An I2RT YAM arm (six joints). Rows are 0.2 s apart.
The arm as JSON. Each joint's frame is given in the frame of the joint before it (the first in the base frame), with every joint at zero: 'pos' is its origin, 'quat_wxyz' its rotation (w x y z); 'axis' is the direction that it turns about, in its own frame. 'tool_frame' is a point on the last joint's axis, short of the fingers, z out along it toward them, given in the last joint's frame.
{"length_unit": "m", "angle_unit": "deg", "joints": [
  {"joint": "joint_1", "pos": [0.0, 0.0, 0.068], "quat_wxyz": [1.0, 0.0, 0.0, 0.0], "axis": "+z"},
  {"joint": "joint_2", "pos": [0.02, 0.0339, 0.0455], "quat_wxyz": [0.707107, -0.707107, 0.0, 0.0], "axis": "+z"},
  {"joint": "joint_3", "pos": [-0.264, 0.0, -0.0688], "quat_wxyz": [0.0, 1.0, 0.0, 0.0], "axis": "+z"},
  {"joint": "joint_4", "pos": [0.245, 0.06, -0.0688], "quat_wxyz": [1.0, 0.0, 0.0, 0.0], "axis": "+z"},
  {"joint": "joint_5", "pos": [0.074, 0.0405, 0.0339], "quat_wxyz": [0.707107, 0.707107, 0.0, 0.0], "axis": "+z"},
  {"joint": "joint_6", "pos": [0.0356, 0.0, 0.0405], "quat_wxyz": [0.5, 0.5, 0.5, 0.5], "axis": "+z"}
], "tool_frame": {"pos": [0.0, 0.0, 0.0], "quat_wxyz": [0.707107, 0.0, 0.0, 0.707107]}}
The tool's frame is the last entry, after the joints.
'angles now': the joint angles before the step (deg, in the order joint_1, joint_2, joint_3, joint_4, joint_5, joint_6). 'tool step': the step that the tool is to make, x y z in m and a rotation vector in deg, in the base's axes. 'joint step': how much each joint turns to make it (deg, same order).
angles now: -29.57, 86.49, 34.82, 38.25, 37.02, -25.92
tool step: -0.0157, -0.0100, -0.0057, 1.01, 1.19, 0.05
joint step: -3.55, -1.14, -2.04, -0.20, -3.55, -0.77
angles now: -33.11, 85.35, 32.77, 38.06, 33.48, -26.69
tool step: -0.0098, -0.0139, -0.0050, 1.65, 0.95, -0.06
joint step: -3.67, 0.52, -0.07, -1.02, -3.69, -0.20
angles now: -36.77, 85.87, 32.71, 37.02, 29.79, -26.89
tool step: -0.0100, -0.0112, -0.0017, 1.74, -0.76, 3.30
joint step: -3.67, -0.27, -0.37, -0.29, -7.20, -0.22
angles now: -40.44, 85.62, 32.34, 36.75, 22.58, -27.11
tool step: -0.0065, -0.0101, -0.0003, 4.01, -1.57, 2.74
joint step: -3.04, -0.19, 1.03, -3.47, -6.73, 2.21
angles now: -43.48, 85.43, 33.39, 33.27, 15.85, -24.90
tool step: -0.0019, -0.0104, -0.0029, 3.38, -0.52, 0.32
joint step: -2.02, 1.40, 1.75, -2.81, -3.14, 1.87
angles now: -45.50, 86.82, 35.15, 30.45, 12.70, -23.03
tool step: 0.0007, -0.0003, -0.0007, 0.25, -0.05, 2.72
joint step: -0.27, 0.20, 0.00, 0.23, -2.87, -0.90
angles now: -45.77, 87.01, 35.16, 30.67, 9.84, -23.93
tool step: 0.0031, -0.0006, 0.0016, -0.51, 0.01, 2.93
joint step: 0.04, 0.33, 0.50, 0.39, -2.57, -1.38
